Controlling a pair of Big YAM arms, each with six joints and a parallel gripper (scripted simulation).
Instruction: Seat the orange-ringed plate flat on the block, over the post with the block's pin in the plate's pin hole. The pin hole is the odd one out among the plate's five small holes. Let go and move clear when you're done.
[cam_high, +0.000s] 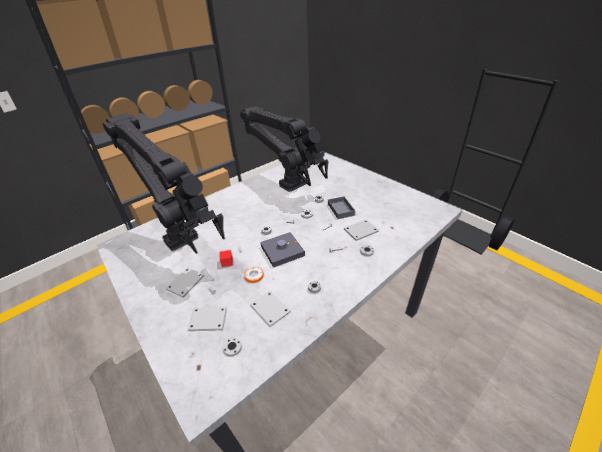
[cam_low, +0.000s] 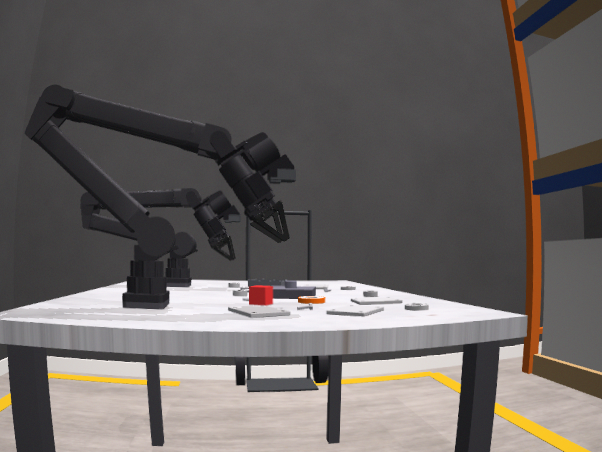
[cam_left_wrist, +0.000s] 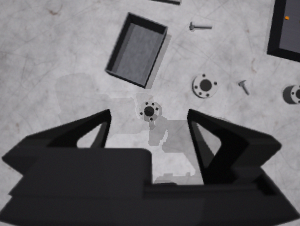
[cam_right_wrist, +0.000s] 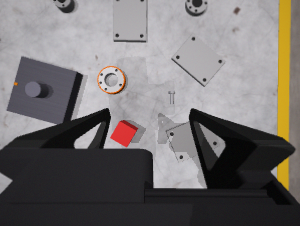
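Now: right hand 80 mm short of the orange-ringed plate, 90 mm to the right of it and 140 mm above it. The rest, counted from my right hand: red cube 40 mm behind, 60 mm to the left, 130 mm below; then flange 90 mm behind, 570 mm to the left, 140 mm below; then dark grey block 60 mm ahead, 260 mm to the left, 130 mm below.
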